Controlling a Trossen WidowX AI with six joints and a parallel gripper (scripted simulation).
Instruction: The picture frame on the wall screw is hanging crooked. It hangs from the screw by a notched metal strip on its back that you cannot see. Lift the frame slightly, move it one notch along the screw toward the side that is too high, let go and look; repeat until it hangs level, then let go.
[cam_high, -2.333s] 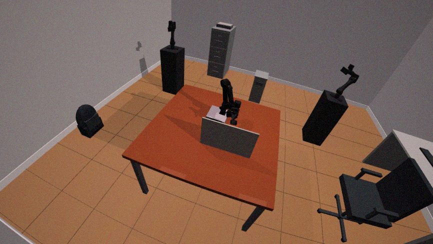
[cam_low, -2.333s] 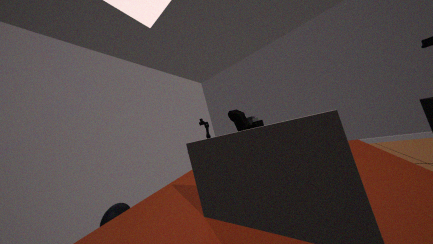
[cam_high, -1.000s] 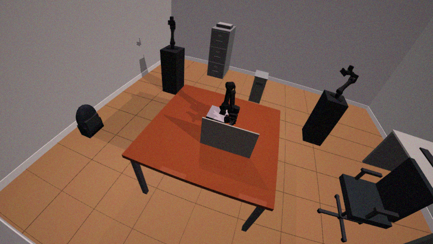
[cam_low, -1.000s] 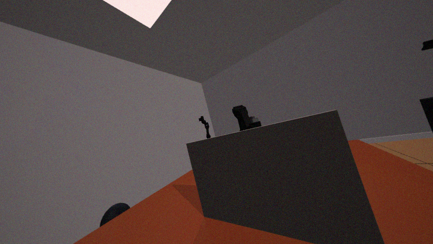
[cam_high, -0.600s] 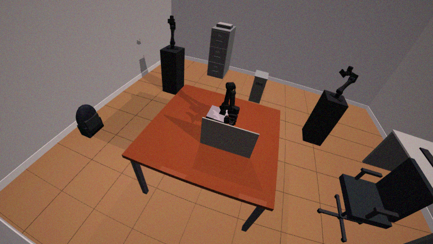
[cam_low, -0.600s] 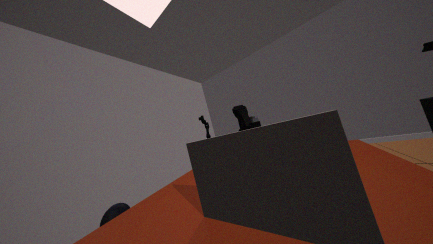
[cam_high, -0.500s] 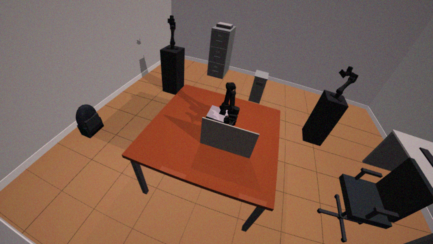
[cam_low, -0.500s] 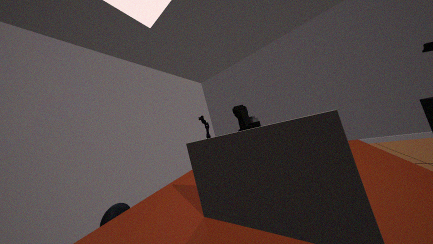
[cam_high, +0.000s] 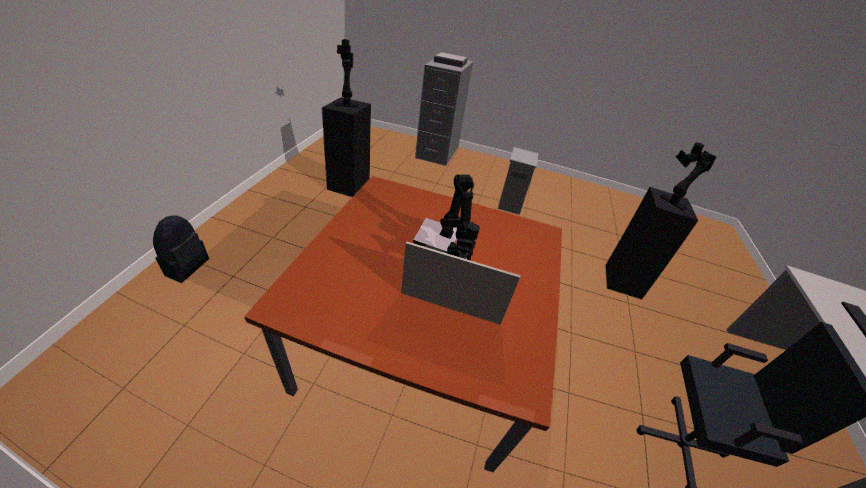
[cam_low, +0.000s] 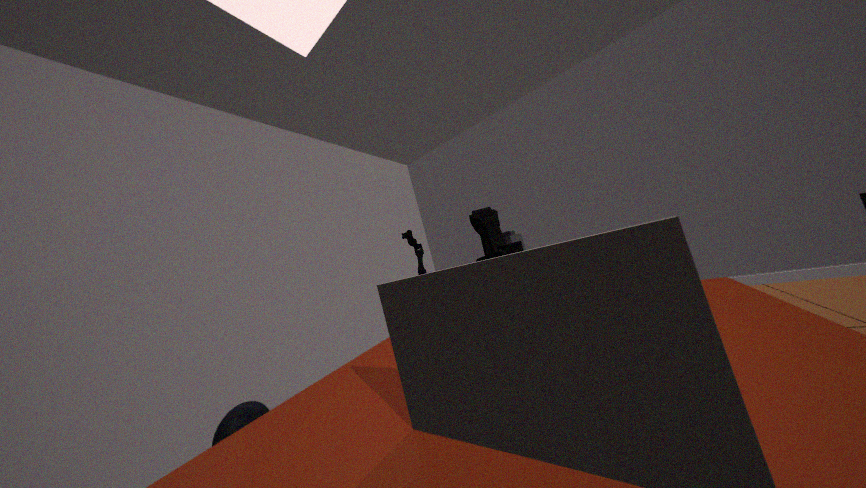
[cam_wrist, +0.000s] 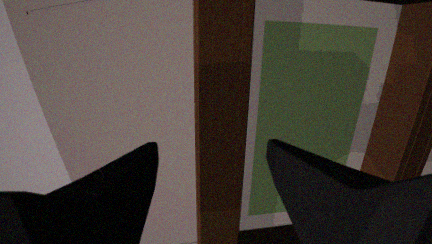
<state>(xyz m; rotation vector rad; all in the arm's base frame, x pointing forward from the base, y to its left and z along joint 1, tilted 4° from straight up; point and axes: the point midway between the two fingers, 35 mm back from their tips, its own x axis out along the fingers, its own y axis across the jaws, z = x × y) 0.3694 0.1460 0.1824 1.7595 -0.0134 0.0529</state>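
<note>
My gripper tip is 50 mm above the brown picture frame and 10 mm short of it. Round my gripper tip: grey wall panel: 60 mm below, 20 mm ahead, 10 mm to the left.
</note>
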